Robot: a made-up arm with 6 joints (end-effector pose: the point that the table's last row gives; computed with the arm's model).
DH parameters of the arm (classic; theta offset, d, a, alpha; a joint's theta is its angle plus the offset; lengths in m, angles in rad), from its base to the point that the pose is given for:
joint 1: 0 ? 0 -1.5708
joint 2: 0.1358 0 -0.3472 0
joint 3: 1.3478 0 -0.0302 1.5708
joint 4: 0 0.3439 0 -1.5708
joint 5: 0 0 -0.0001 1.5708
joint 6: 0 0.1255 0 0
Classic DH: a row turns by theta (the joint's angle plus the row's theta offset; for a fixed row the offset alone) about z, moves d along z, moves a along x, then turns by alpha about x.
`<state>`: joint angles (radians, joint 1 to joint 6).
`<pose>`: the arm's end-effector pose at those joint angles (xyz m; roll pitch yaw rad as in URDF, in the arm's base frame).
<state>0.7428 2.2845 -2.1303 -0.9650 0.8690 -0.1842</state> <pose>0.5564 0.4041 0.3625 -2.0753 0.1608 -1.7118</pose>
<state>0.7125 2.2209 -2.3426 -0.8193 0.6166 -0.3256</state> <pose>0.5540 0.4086 0.5051 -1.8100 0.4129 -1.4035</pose>
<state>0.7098 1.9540 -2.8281 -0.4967 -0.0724 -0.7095</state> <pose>0.3076 0.2701 0.8940 -0.5255 0.1588 -0.5284</pose>
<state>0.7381 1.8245 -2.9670 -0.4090 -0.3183 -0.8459</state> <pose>0.1553 0.1625 0.9658 -0.0862 -0.1020 -0.4910</pose>
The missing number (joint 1, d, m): 0.186
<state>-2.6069 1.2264 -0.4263 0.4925 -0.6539 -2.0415</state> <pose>-0.3001 -0.1357 0.3094 -1.6853 -0.1018 1.8235</pose>
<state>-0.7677 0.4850 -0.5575 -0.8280 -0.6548 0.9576</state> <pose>0.1415 -0.0583 0.5394 -0.1206 1.0043 -0.3516</pose>
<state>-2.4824 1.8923 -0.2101 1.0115 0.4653 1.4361</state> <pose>-0.0836 -0.1250 0.0415 -2.6647 -0.0415 -1.8034</pose>
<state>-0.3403 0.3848 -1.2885 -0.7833 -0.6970 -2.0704</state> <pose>-0.1065 0.0981 0.7747 0.4177 -0.2267 -3.1004</pose>
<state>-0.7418 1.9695 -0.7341 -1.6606 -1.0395 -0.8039</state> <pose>0.3402 -0.1655 0.1216 -2.1042 0.2409 -1.0403</pose>
